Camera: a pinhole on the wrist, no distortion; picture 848 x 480 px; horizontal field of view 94.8 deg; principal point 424.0 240.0 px. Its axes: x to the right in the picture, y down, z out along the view. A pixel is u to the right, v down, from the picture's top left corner.
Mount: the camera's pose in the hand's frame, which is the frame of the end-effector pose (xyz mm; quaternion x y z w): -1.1 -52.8 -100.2 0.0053 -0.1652 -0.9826 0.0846
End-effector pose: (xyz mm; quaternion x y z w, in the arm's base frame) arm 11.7 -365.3 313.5 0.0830 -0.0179 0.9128 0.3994
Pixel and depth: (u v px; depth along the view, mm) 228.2 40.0 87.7
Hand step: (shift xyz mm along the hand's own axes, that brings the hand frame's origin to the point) 31.5 24.9 -32.7
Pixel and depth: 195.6 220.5 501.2
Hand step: 264.9 182.1 360.3
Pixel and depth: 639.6 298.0 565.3
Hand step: -317.1 -0.6 467.1
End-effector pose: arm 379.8 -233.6 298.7 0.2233 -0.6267 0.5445 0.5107
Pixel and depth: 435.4 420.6 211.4
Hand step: 0.8 -76.6 131.6
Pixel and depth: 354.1 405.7 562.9
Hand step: 116.1 -76.3 508.1
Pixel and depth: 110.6 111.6 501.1
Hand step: 349.5 330.8 312.7
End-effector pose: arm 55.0 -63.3 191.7 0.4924 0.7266 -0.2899 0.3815
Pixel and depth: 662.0 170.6 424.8
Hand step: -285.4 111.6 281.3
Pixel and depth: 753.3 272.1 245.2
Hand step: -211.3 -27.0 141.8
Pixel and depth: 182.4 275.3 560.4
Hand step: 328.0 139.7 440.0
